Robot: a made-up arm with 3 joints. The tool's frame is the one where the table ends. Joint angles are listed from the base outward.
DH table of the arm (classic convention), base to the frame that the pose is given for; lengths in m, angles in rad. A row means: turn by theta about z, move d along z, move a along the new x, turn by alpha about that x. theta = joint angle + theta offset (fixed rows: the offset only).
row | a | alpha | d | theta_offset
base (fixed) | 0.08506 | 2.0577 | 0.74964 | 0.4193
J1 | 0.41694 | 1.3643 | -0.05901 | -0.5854
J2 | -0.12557 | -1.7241 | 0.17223 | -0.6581
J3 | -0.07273 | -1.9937 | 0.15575 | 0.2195
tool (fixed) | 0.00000 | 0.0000 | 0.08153 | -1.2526
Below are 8 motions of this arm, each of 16 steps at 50 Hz.
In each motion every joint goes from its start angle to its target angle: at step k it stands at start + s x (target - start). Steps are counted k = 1, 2, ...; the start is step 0. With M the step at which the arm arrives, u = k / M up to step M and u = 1 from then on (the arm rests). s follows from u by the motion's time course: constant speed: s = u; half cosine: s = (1 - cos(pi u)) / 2; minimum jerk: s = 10 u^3 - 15 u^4 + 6 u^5.
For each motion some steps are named. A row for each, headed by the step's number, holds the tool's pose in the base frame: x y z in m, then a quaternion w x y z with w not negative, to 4 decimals.
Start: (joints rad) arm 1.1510 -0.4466 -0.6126
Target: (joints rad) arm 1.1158 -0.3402 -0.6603
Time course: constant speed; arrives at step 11
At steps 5, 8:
5: 0.5111 -0.0172 0.8690 0.9150 -0.0787 -0.3914 -0.0580
8: 0.5074 -0.0150 0.8642 0.9188 -0.0858 -0.3792 -0.0676

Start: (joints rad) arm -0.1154 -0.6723 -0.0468
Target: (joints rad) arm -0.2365 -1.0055 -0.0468
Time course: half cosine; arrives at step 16
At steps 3, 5, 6, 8, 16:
3: 0.3844 0.1716 0.3558 0.9333 0.1694 0.0708 0.3086
5: 0.3822 0.1803 0.3457 0.9238 0.1820 0.0793 0.3275
6: 0.3804 0.1859 0.3395 0.9175 0.1900 0.0847 0.3390
8: 0.3756 0.1984 0.3260 0.9028 0.2078 0.0966 0.3640
16: 0.3569 0.2325 0.2923 0.8590 0.2557 0.1279 0.4247

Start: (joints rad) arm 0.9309 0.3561 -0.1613
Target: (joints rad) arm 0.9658 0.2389 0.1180
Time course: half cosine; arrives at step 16
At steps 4, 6, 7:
4: 0.3665 0.0219 0.7269 0.8835 0.0753 -0.2901 -0.3600
6: 0.3694 0.0186 0.7238 0.8775 0.0964 -0.3068 -0.3557
7: 0.3712 0.0167 0.7220 0.8738 0.1087 -0.3162 -0.3531

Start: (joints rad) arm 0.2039 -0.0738 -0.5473
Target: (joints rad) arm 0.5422 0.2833 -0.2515
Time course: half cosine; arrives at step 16
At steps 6, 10, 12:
6: 0.3940 0.0975 0.5817 0.9871 -0.1536 -0.0433 -0.0151
10: 0.3790 0.0770 0.6187 0.9812 -0.1054 -0.0940 -0.1314
12: 0.3706 0.0705 0.6325 0.9733 -0.0834 -0.1164 -0.1796

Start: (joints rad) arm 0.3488 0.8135 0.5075
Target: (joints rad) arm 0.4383 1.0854 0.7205
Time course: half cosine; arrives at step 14
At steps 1, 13, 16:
1: 0.1904 0.1188 0.5813 0.8359 0.0552 -0.2713 -0.4739
13: 0.1616 0.1719 0.5917 0.7179 0.0665 -0.3700 -0.5860
16: 0.1614 0.1727 0.5918 0.7162 0.0665 -0.3712 -0.5872

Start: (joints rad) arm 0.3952 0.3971 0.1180
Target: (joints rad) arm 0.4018 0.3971 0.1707
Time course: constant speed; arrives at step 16
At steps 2, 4, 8, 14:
2: 0.2993 0.0701 0.5889 0.9430 0.0333 -0.1725 -0.2827
4: 0.2991 0.0699 0.5884 0.9422 0.0361 -0.1744 -0.2837
8: 0.2987 0.0695 0.5876 0.9407 0.0418 -0.1782 -0.2857
14: 0.2981 0.0689 0.5863 0.9382 0.0504 -0.1840 -0.2887

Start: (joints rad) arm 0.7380 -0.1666 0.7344
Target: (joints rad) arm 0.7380 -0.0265 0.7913
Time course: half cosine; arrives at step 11
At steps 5, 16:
5: 0.4654 0.0298 0.5901 0.7723 0.4685 -0.3932 -0.1718
16: 0.4455 0.0308 0.5865 0.7598 0.4643 -0.4044 -0.2087

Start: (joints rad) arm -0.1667 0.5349 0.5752
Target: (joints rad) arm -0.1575 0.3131 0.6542
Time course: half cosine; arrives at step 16
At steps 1, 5, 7, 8, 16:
1: 0.1384 0.0639 0.4939 0.9579 0.0332 -0.1008 -0.2668
5: 0.1468 0.0600 0.4850 0.9603 0.0565 -0.0976 -0.2552
7: 0.1539 0.0572 0.4774 0.9618 0.0762 -0.0947 -0.2453
8: 0.1578 0.0559 0.4733 0.9624 0.0869 -0.0930 -0.2400
16: 0.1781 0.0510 0.4515 0.9632 0.1417 -0.0832 -0.2129

